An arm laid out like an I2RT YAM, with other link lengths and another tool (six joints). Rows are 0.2 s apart.
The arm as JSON. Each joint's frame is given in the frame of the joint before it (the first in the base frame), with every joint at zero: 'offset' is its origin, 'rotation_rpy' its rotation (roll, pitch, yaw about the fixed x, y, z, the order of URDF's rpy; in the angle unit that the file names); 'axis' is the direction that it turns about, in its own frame. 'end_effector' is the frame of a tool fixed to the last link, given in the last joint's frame.
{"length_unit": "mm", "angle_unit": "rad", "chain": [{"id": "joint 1", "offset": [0.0, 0.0, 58.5], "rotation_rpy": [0.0, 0.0, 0.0], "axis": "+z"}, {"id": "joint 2", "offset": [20.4, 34.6, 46.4], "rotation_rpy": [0.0, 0.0, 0.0], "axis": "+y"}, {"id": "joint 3", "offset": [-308.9, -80.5, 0.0], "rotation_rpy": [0.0, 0.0, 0.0], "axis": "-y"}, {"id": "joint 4", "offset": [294.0, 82.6, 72.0], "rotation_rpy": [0.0, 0.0, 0.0], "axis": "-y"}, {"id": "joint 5", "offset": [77.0, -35.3, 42.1], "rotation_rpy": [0.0, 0.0, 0.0], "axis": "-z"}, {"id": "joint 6", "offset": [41.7, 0.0, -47.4], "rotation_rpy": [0.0, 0.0, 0.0], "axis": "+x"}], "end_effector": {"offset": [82.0, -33.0, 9.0], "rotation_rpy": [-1.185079, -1.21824, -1.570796]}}
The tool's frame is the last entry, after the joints.
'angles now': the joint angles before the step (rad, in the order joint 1, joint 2, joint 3, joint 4, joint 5, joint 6). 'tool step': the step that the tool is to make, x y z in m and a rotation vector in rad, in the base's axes. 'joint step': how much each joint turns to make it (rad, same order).
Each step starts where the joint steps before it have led.
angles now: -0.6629 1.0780 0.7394 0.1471 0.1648 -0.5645
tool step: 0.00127 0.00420 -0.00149 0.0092 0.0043 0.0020
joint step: 0.0155 -0.0057 -0.0011 -0.0149 0.0124 0.0073
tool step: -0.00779 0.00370 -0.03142 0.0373 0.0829 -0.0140
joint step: 0.0000 -0.0144 -0.0586 -0.0414 0.0185 -0.0165
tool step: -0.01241 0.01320 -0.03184 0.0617 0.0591 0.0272
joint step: -0.0018 -0.0543 -0.0760 -0.0633 -0.0318 0.0034
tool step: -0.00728 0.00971 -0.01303 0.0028 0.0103 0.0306
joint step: -0.0012 -0.0463 -0.0581 0.0042 -0.0281 -0.0156
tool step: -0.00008 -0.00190 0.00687 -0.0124 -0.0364 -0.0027
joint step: -0.0069 -0.0032 0.0003 0.0316 -0.0083 0.0101
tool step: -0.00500 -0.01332 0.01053 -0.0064 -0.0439 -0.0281
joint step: -0.0487 0.0141 0.0195 0.0310 -0.0268 0.0150
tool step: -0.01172 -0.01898 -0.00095 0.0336 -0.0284 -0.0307
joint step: -0.0856 0.0227 0.0129 0.0061 -0.0657 0.0252
